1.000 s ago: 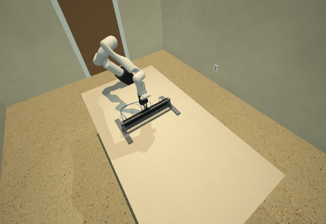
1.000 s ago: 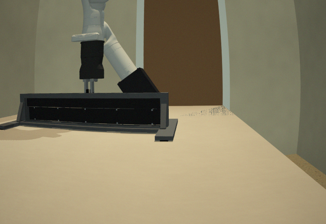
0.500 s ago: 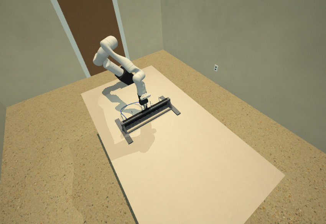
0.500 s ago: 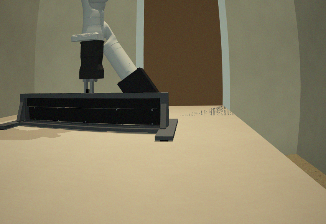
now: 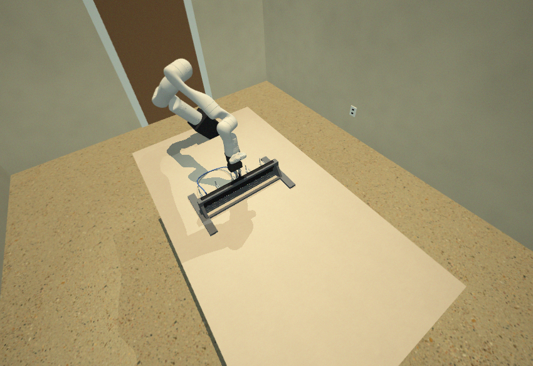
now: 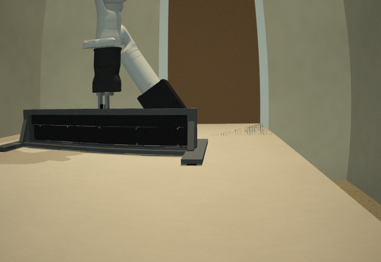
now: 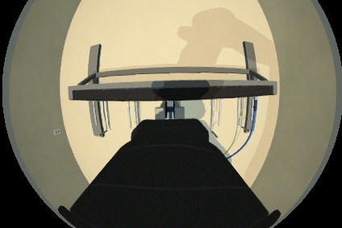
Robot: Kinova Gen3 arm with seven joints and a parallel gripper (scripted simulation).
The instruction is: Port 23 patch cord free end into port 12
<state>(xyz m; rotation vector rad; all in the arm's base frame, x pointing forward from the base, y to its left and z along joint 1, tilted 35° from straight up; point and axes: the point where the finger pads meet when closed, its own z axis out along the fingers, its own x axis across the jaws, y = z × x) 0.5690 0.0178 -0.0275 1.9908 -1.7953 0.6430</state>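
My gripper is now 10 mm short of the plug and 10 mm above it.
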